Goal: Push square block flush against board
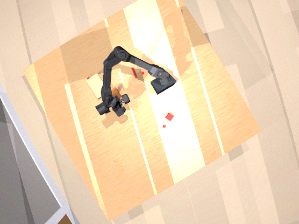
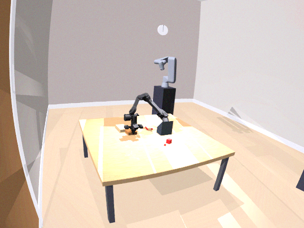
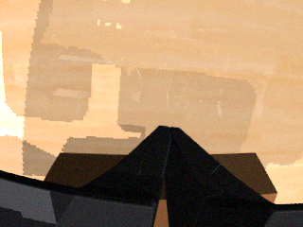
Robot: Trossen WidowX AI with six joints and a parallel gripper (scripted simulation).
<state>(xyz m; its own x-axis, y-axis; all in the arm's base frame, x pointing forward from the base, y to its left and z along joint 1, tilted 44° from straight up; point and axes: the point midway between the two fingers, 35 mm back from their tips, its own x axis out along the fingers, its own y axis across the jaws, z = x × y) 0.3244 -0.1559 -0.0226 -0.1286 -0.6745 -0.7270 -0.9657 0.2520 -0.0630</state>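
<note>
Right now the square block is 10 mm behind my gripper tip, 60 mm to the right of it and 10 mm above it. The rest, counted from my gripper tip: red stick (230 mm behind, 100 mm to the right); then board (30 mm ahead, 190 mm to the right, 10 mm above); then red cube (220 mm behind, 300 mm to the left, 10 mm above).
</note>
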